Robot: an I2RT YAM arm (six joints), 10 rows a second.
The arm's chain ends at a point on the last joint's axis. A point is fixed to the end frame.
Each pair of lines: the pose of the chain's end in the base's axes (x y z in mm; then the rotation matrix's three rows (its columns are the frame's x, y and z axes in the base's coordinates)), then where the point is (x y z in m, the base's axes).
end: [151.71, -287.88, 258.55], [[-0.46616, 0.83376, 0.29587], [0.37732, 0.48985, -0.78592], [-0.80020, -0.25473, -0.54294]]
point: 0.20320 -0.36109 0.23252
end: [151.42, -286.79, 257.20], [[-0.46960, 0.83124, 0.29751], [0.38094, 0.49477, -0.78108], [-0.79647, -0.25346, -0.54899]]
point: 0.20313 -0.35962 0.23055
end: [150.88, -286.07, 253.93], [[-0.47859, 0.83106, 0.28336], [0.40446, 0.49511, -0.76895], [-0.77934, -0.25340, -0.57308]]
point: 0.20163 -0.35857 0.22466
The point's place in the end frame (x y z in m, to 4 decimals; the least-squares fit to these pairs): -0.0308 0.0137 0.0869
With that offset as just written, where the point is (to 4 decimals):
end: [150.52, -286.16, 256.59], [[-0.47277, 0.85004, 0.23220], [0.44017, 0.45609, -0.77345], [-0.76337, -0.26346, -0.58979]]
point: 0.1969 -0.3607 0.2252
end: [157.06, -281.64, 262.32], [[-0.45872, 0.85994, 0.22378], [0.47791, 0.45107, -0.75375], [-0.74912, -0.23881, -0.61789]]
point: 0.2024 -0.3557 0.2284
